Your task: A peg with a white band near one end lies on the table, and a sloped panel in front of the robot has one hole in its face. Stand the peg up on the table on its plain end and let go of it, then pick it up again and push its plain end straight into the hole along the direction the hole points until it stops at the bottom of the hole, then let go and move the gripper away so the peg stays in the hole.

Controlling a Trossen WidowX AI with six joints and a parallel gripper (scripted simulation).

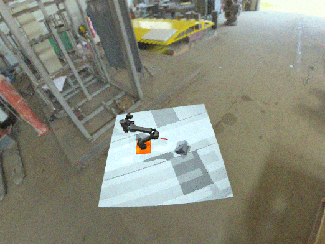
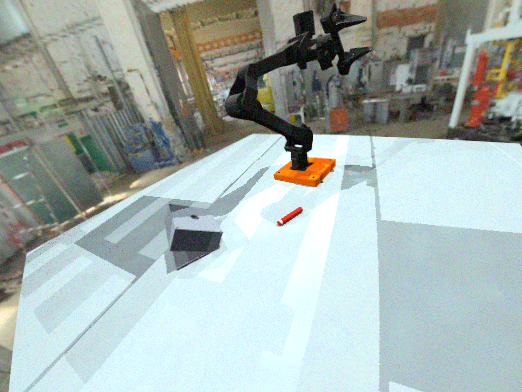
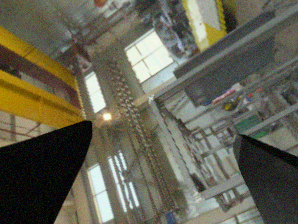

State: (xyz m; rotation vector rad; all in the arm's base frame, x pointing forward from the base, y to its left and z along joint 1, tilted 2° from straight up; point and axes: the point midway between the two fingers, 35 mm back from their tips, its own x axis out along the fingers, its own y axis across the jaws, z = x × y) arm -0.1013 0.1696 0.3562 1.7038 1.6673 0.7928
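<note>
My gripper tip is now 380 mm above the red peg, 360 mm short of it and 90 mm to the left of it. Also, from my gripper tip: grey sloped panel (530 mm ahead, 340 mm below, 250 mm to the right).
</note>
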